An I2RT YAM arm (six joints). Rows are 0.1 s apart.
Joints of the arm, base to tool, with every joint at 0 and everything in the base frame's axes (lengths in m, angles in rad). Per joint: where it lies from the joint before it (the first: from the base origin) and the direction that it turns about. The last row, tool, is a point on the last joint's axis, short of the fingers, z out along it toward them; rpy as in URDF.
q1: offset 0.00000 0.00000 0.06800 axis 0 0 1
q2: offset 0.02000 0.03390 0.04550 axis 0 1 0
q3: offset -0.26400 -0.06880 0.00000 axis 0 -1 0
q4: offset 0.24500 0.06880 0.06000 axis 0 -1 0
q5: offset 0.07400 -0.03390 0.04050 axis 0 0 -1
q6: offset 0.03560 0.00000 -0.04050 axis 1 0 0
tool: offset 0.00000 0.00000 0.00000 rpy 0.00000 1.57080 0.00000
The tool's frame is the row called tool.
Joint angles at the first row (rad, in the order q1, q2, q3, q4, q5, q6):
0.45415 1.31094 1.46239 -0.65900 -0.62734 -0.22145
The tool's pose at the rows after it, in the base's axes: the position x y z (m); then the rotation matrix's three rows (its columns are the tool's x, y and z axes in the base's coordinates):
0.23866 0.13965 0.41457; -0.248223 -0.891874 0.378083; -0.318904 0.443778 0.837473; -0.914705 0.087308 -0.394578
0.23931 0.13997 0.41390; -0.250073 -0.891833 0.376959; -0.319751 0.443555 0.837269; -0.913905 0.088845 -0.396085
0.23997 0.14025 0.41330; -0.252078 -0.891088 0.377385; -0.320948 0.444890 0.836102; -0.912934 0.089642 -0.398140
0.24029 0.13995 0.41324; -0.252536 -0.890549 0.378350; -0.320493 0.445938 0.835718; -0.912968 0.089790 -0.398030
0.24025 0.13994 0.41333; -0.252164 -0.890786 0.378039; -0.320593 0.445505 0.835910; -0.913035 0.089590 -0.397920
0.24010 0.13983 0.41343; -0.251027 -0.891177 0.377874; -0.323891 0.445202 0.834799; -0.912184 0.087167 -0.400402
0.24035 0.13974 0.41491; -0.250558 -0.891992 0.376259; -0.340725 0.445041 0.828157; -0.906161 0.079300 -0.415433
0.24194 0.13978 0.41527; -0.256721 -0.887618 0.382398; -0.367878 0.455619 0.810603; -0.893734 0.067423 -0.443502
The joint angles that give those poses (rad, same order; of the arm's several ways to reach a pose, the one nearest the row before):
0.45378 1.31283 1.46274 -0.65898 -0.62732 -0.22144
0.45375 1.31515 1.46239 -0.65862 -0.62773 -0.22146
0.45377 1.31744 1.46241 -0.65862 -0.62619 -0.22144
0.45226 1.31782 1.46240 -0.65823 -0.62656 -0.22144
0.45225 1.31782 1.46277 -0.65860 -0.62695 -0.22183
0.45224 1.31820 1.46469 -0.66320 -0.62581 -0.22602
0.45223 1.32656 1.48450 -0.69334 -0.61933 -0.24434
0.45223 1.34107 1.50929 -0.73414 -0.59683 -0.26761

